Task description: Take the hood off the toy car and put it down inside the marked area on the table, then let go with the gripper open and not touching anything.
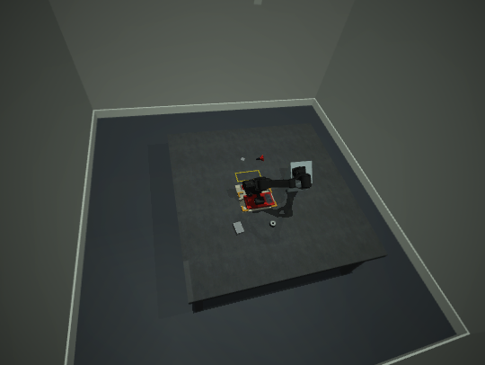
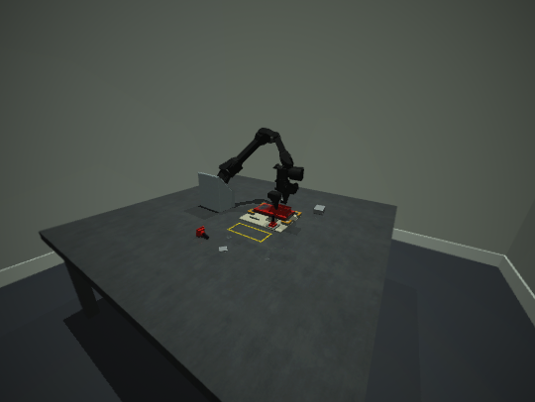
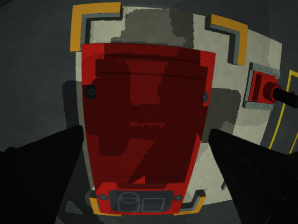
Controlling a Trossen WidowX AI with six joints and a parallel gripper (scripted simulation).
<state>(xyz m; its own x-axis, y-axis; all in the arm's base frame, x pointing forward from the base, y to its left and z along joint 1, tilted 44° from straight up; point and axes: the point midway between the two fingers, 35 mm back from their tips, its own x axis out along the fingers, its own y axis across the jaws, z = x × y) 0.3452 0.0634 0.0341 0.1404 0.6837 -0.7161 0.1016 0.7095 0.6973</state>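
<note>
The hood lies 10 mm below my gripper tip. Round my gripper tip: ring: 60 mm behind, 200 mm to the left, 40 mm below.
</note>
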